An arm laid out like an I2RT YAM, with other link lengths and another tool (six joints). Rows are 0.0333 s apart.
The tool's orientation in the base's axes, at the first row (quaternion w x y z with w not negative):
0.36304, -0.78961, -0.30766, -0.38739
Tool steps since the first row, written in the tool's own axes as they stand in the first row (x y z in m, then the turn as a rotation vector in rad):
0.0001, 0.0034, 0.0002, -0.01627, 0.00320, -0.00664
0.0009, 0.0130, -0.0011, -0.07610, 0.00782, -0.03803
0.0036, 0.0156, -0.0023, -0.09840, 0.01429, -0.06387
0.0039, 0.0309, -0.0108, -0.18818, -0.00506, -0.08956
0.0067, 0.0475, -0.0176, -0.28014, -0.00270, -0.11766
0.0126, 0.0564, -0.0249, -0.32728, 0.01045, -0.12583
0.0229, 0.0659, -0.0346, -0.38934, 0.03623, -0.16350
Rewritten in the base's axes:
0.0027, -0.0017, -0.0011, -0.00843, -0.01047, -0.01176
0.0100, -0.0078, -0.0031, -0.04762, -0.05072, -0.04958
0.0129, -0.0097, -0.0012, -0.06408, -0.07979, -0.05910
0.0215, -0.0249, -0.0024, -0.13474, -0.10842, -0.11639
0.0330, -0.0389, -0.0026, -0.19079, -0.15134, -0.18172
0.0400, -0.0485, 0.0025, -0.20795, -0.17481, -0.22193
0.0488, -0.0595, 0.0121, -0.23449, -0.23218, -0.26596

